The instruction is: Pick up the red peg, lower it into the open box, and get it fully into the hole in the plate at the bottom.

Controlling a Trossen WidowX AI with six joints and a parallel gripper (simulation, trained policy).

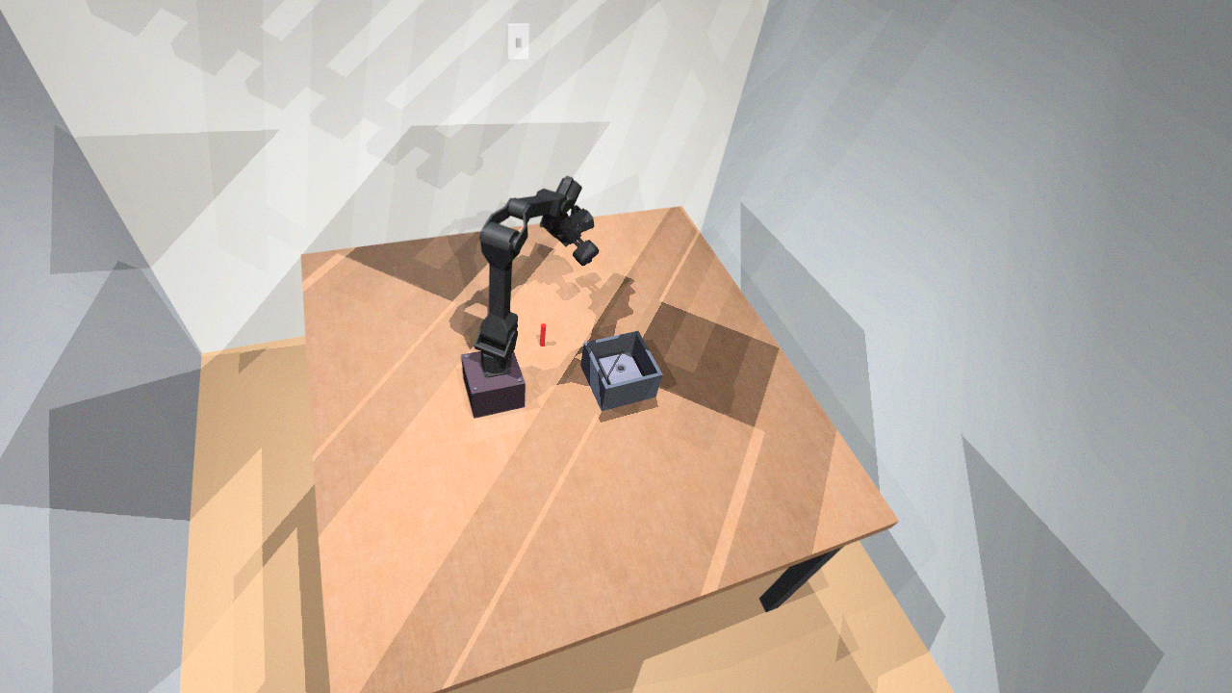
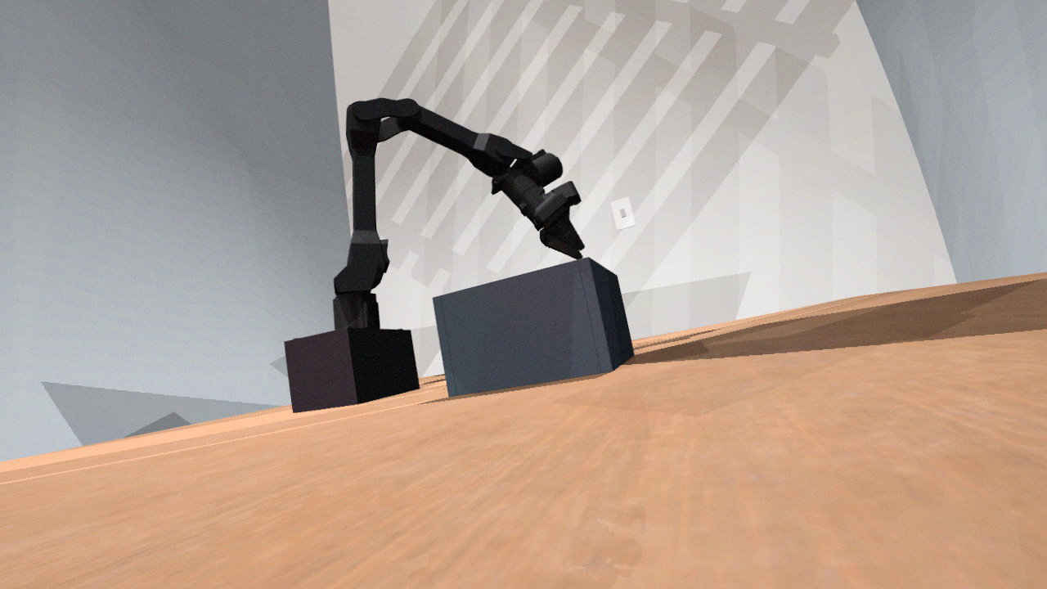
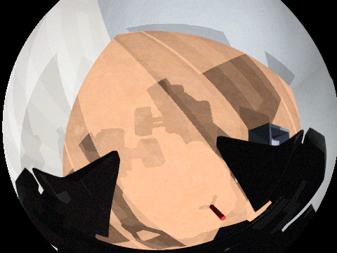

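My gripper tip is 15 cm to the left of the red peg, 15 cm past it and 15 cm above it. From my gripper tip the other things lie so: pale plate: 33 cm to the right, 14 cm below, 2 cm ahead; grey box: 33 cm to the right, 16 cm below, 2 cm ahead.
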